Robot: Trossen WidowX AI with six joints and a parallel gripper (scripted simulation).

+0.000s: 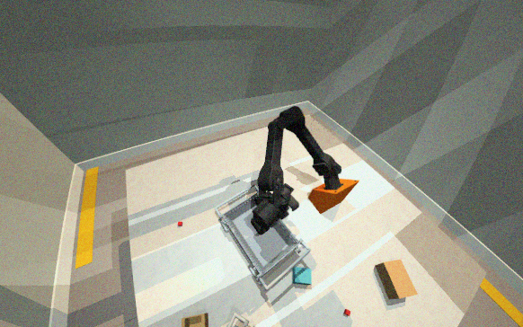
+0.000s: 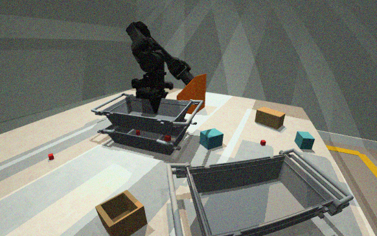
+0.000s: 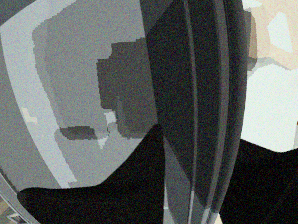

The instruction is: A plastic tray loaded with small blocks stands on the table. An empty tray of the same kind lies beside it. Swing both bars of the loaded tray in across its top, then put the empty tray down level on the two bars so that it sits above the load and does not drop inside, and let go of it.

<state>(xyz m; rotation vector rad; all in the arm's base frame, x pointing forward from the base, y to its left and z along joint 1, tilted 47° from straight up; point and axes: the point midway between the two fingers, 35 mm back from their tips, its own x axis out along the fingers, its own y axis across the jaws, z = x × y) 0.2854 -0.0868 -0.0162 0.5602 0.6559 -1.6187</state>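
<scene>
Now: the tray 7 cm ahead of my gripper tip and 3 cm above it.
</scene>
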